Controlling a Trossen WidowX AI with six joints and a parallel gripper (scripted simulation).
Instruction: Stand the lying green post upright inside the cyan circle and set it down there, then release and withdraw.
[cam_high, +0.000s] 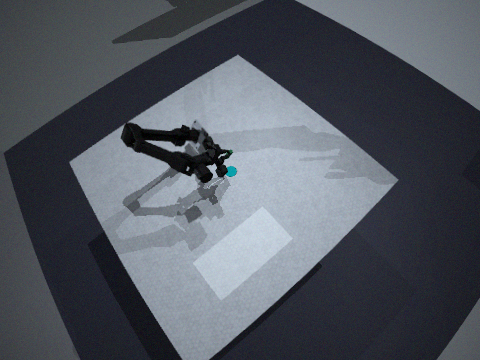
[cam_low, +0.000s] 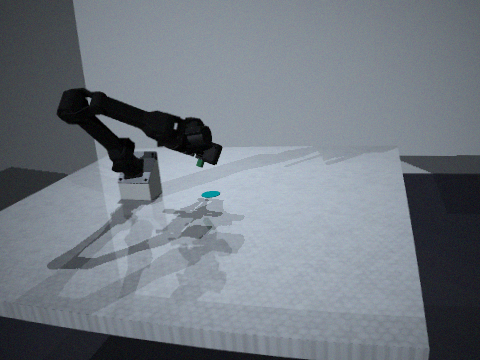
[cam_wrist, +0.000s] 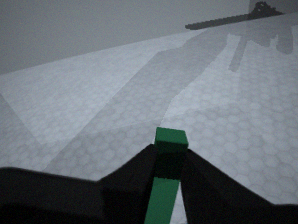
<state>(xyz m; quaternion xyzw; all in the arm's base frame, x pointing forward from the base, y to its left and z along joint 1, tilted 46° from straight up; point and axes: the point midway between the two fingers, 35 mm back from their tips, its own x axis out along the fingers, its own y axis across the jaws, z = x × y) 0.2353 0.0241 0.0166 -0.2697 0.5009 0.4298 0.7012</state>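
Now: the cyan circle 1 cm ahead of my gripper tip, 2 cm to the right of it and 14 cm below it. Also, from my gripper tip: green post 1 cm behind, 1 cm to the right, 2 cm below.
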